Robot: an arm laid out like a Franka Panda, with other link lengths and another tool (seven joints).
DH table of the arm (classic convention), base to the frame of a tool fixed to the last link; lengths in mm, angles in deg. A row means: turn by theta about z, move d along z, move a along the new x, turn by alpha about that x. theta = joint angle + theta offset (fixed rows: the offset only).
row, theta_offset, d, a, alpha
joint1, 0, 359.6, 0, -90
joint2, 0, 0, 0, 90
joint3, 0, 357.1, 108.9, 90
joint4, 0, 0, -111.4, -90
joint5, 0, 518.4, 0, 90
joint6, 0, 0, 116.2, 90
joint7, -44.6, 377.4, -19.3, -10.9
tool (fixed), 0, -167.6, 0, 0
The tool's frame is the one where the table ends.
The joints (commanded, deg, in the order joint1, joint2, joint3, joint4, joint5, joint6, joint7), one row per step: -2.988 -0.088 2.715 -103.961 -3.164 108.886 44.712; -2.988 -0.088 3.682 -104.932 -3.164 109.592 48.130; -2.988 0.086 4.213 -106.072 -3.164 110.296 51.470; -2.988 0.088 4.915 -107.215 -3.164 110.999 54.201; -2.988 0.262 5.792 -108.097 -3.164 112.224 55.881; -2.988 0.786 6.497 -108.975 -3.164 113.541 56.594; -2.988 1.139 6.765 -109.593 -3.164 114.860 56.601; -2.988 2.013 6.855 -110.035 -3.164 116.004 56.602; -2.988 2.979 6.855 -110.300 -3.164 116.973 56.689; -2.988 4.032 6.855 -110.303 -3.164 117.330 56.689
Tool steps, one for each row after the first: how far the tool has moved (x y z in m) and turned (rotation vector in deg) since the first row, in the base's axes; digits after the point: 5 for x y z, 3 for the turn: 0.00015 0.01395 -0.00941 0.300 0.089 -2.396; -0.00013 0.02201 -0.02300 0.568 0.529 -5.154; -0.00156 0.03205 -0.03438 0.755 0.835 -7.136; -0.00076 0.04421 -0.04402 0.937 0.594 -7.866; 0.00016 0.05388 -0.05799 1.064 0.658 -7.803; 0.00193 0.05773 -0.06681 1.178 0.324 -7.472; 0.00458 0.05920 -0.08085 1.284 0.508 -7.328; 0.00750 0.05950 -0.09453 1.391 0.777 -7.371; 0.00940 0.05961 -0.10774 1.433 1.481 -7.364
